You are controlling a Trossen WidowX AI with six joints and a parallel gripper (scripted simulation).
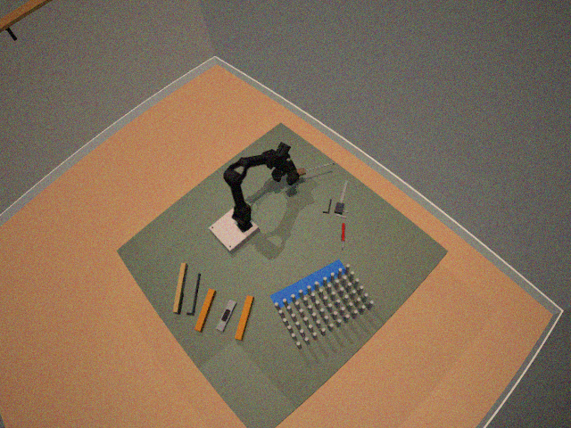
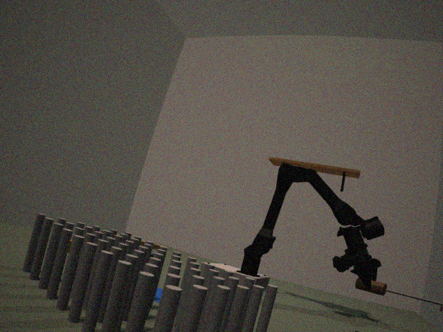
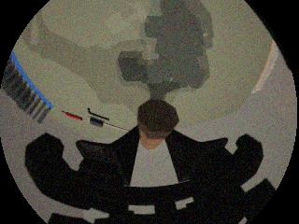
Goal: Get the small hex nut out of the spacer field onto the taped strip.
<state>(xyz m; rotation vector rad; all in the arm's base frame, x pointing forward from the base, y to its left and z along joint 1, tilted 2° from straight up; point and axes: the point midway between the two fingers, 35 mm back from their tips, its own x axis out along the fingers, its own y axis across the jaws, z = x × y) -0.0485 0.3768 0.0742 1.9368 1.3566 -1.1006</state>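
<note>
Right now the hook tool is 40 mm ahead of my gripper tip and 90 mm to the left of it. Round my gripper tip: blue taped strip (490 mm ahead, 330 mm to the right, 90 mm below); then red-handled screwdriver (430 mm ahead, 50 mm to the right, 80 mm below); then grey block (380 mm ahead, 740 mm to the right, 80 mm below).
</note>
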